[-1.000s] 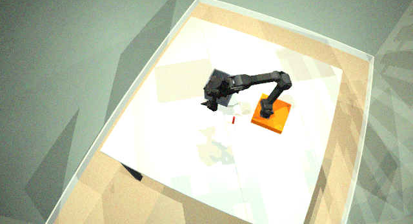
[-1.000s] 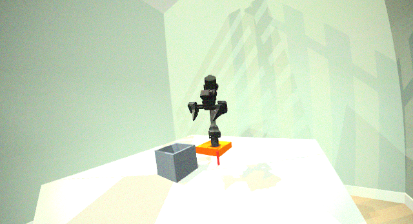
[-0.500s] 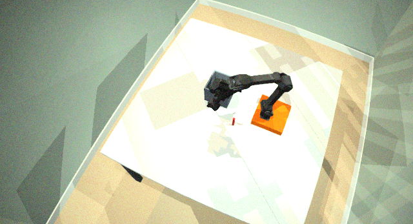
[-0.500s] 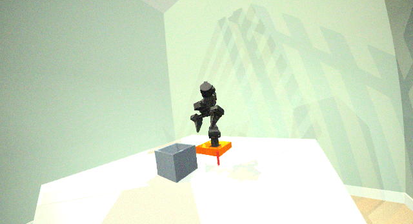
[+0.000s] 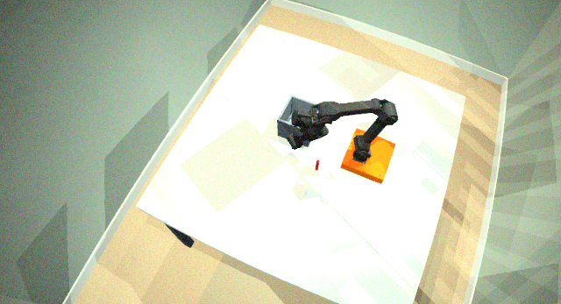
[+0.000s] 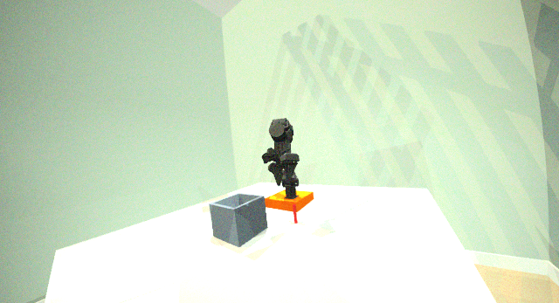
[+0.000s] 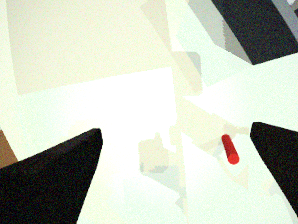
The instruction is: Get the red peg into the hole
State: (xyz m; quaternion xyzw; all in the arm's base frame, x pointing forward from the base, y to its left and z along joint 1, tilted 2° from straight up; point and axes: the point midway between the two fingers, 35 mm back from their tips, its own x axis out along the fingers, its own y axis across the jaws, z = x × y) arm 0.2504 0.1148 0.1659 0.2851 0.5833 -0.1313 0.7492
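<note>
Right now my gripper tip is 15 cm above the red peg, 8 cm past it and 1 cm to the left of it. Also, from my gripper tip: plate: 19 cm to the right, 14 cm below, 7 cm ahead.
</note>
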